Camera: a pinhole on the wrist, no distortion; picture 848 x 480 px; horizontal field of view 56.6 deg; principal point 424.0 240.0 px. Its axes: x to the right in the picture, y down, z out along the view. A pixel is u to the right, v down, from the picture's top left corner.
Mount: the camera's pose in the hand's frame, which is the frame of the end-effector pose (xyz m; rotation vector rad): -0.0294 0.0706 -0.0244 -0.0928 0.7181 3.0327
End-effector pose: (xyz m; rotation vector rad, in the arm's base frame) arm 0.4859 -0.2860 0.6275 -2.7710 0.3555 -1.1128
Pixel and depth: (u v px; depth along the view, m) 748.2 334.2 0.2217
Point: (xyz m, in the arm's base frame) 0.4929 -0.3858 0.3793
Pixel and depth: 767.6 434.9 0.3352
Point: 0.5342 -0.3655 0.2490
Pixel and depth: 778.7 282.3 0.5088
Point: 0.5365 -0.4607 0.0729
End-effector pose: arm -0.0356 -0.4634 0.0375 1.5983 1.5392 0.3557
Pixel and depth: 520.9 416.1 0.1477
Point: 0.1120 -0.5462 0.0651
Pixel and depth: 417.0 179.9 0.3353
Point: 0.3080 -0.5692 0.0766
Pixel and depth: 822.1 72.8 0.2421
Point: 0.1992 -0.6419 0.1657
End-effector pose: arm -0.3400 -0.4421 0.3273 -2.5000 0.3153 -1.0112
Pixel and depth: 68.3 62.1 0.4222
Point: -0.0301 -0.7010 0.0468
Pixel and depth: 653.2 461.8 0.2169
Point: -0.2856 -0.4475 0.0859
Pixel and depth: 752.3 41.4 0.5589
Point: -0.2867 -0.6190 -0.3106
